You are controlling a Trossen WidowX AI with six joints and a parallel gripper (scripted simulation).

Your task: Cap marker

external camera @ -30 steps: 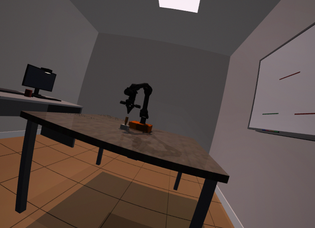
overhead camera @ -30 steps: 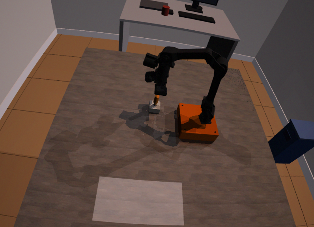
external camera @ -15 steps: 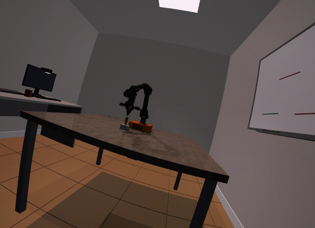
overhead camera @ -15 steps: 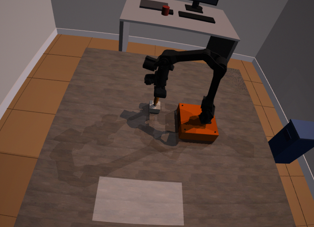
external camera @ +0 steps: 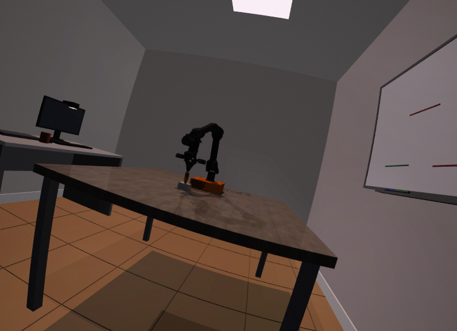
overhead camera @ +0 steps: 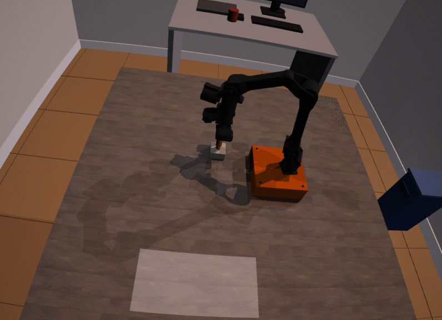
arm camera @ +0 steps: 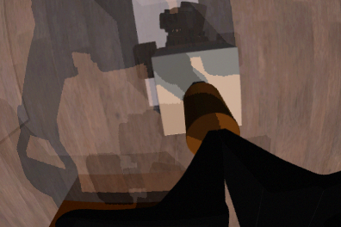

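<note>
My gripper tip is now 3 cm above the orange cap. From my gripper tip the other things lie so: marker 3 cm below; holder block 9 cm below.
</note>
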